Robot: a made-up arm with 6 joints.
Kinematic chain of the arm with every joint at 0, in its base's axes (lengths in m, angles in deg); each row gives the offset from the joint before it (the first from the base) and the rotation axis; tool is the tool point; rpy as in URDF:
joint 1: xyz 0 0 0.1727 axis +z
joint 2: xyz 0 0 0 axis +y
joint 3: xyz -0.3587 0 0.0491 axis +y
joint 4: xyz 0.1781 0 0.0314 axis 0.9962 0 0.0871
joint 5: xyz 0 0 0 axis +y
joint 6: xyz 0.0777 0 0.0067 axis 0.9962 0 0.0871
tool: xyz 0 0 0 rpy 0 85 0
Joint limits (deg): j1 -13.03..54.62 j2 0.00..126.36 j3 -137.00..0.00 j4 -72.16..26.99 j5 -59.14..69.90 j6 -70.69..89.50
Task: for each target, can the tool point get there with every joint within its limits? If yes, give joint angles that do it. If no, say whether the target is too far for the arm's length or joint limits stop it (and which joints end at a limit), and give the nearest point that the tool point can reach.
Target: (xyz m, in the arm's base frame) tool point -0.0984 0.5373 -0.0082
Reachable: no: joint limits stop it (at a limit: joint 1, joint 2, joint 4) | nearest point 0.1335 0.2929 0.2139 | short by 0.404 m
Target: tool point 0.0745 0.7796 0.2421
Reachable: no: too far | nearest point 0.2178 0.4106 0.3393 | short by 0.408 m
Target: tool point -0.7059 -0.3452 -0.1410
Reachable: no: too far | nearest point -0.5239 -0.2562 0.2923 | short by 0.478 m
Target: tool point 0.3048 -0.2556 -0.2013
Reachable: no: joint limits stop it (at a limit: joint 1, joint 2, joint 4) | nearest point 0.2793 -0.0911 0.1823 | short by 0.418 m
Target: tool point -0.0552 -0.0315 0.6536
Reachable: yes | joints 21.32 44.11 -92.13 -19.63 20.69 4.17
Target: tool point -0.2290 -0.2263 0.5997
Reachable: yes | joints 45.80 19.94 -100.08 -40.38 -7.38 -39.42
